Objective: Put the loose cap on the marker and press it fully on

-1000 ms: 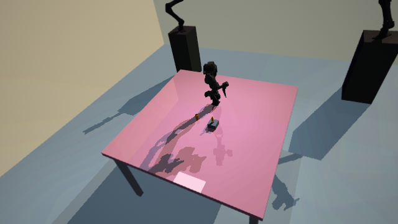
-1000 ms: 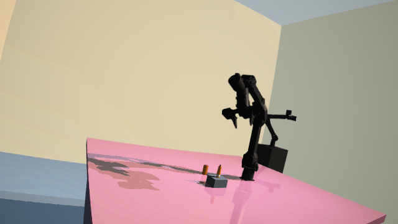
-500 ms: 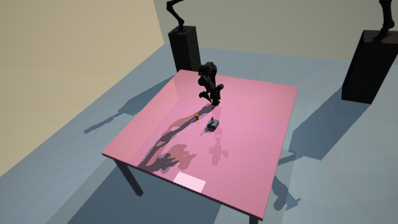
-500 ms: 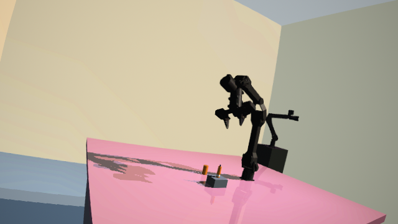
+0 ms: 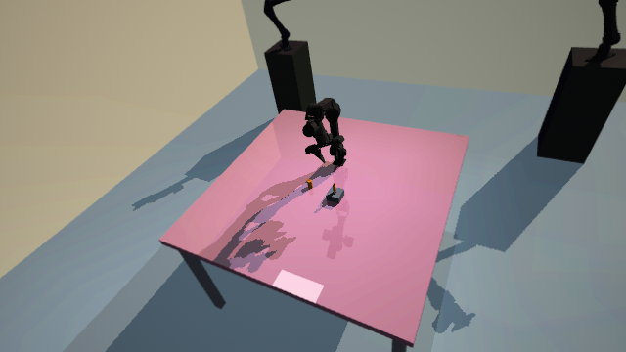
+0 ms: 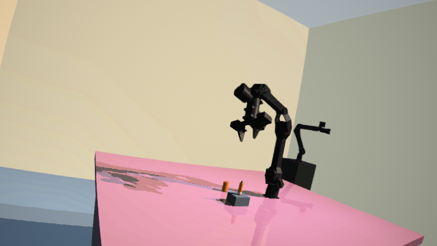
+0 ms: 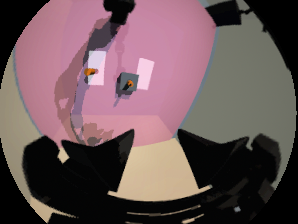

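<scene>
Right now the orange cap is 6 cm behind my gripper tip, 18 cm to the right of it and 25 cm below it. Round my gripper tip: orange marker 3 cm behind, 2 cm to the right, 20 cm below; grey holder block 3 cm behind, 2 cm to the right, 26 cm below.
</scene>
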